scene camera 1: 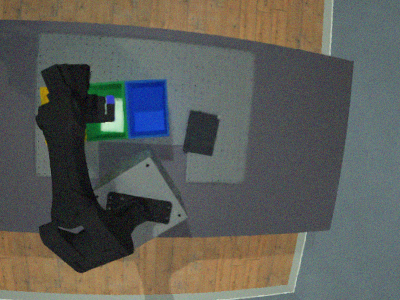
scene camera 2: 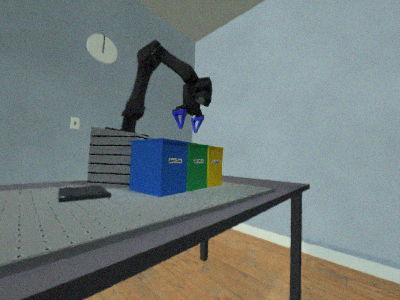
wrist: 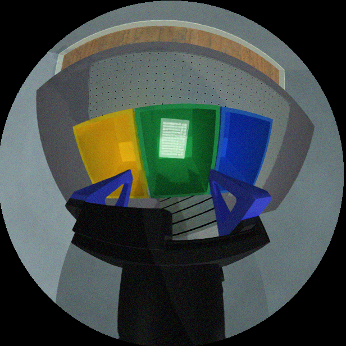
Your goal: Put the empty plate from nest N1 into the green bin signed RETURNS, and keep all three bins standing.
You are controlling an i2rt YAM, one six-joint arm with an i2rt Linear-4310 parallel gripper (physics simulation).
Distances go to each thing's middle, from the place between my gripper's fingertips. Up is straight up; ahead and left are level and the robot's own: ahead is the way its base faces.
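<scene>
My gripper is 15 cm above the green bin (scene camera 1: 117,88), and it is also 2 cm to the left of it and 1 cm past it. Counting from my hand, I find the yellow bin (wrist: 108,144) 15 cm below, 11 cm to the left and 4 cm behind. The white plate (wrist: 173,132) is 23 cm below my hand, 2 cm to the right of it and 2 cm behind it. As for the blue bin (scene camera 2: 158,167), it is 15 cm below my hand, 15 cm to the right of it and 3 cm ahead of it.
</scene>
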